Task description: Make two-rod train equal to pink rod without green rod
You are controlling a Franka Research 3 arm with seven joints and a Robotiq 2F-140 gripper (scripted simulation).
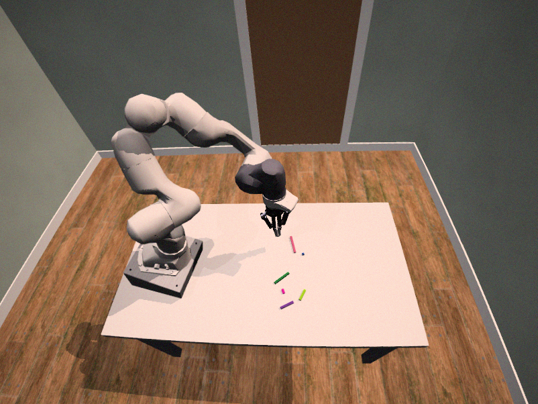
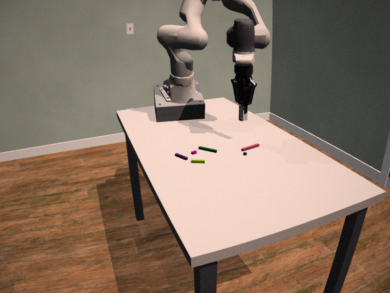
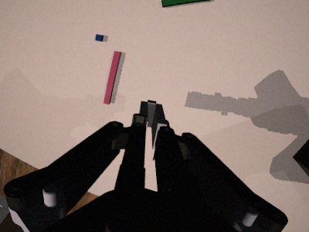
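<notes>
My hand is 13 cm above the pink rod, 7 cm short of it and 1 cm to the left of it. Also, from my hand: blue rod 13 cm below, 10 cm ahead, 7 cm to the right; then green rod 17 cm to the right, 13 cm below, 2 cm behind; then grey rod 3 cm below.
</notes>
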